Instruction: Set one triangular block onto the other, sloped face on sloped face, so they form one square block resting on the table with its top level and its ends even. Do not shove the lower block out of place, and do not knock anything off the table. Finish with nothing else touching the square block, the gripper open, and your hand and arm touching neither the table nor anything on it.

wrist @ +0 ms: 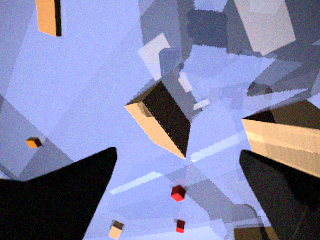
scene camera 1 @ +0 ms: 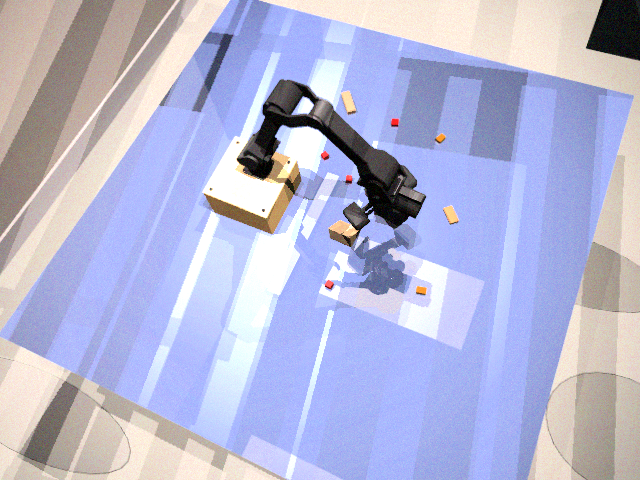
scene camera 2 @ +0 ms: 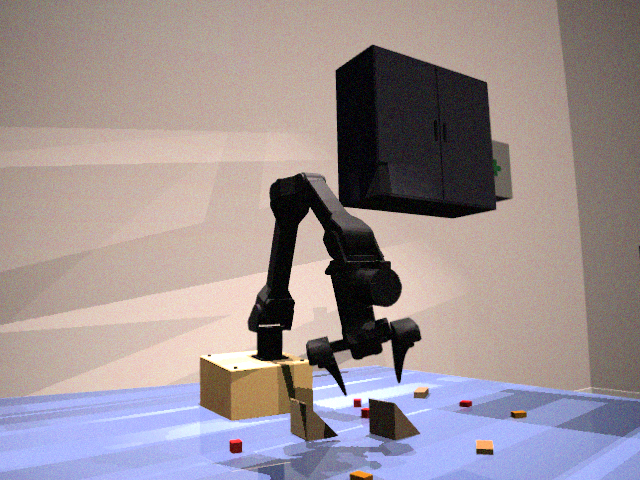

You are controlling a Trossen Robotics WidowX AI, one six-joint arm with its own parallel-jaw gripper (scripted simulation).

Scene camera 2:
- my gripper: 372,388
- triangular block: 304,422
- triangular block: 386,419
